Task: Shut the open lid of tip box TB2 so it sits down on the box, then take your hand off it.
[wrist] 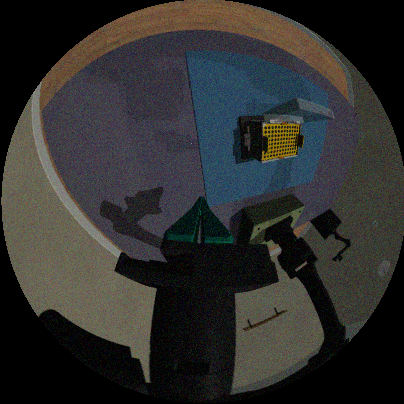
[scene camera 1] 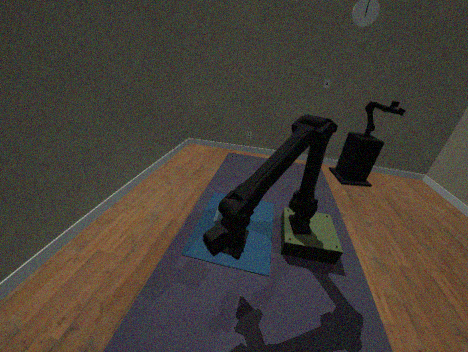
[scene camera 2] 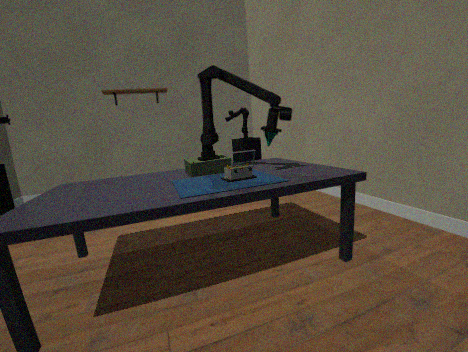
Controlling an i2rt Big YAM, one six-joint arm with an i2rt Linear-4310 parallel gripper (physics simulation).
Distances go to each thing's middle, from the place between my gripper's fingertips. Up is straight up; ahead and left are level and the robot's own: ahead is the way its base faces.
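Labels:
Blue mat (scene camera 1: 256, 255): 150 mm below my hand and 280 mm to the right of it.

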